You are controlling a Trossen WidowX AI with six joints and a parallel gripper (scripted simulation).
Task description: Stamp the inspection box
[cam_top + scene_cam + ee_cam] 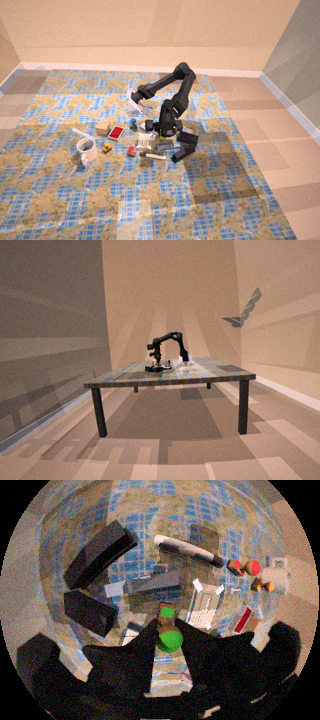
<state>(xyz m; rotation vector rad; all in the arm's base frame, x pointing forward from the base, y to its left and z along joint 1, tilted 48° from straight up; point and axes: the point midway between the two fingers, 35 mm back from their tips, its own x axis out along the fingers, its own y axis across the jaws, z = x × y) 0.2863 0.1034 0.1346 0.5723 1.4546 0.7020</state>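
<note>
Now: gripper tip 40 mm past the red ink pad, 250 mm to the left of it and 40 mm above it. Also, from my gripper tip: grey bar: 40 mm ahead, 40 mm to the left, 40 mm below; green-knobbed stamp: right at my gripper tip; white card: 90 mm to the right, 50 mm below.
</note>
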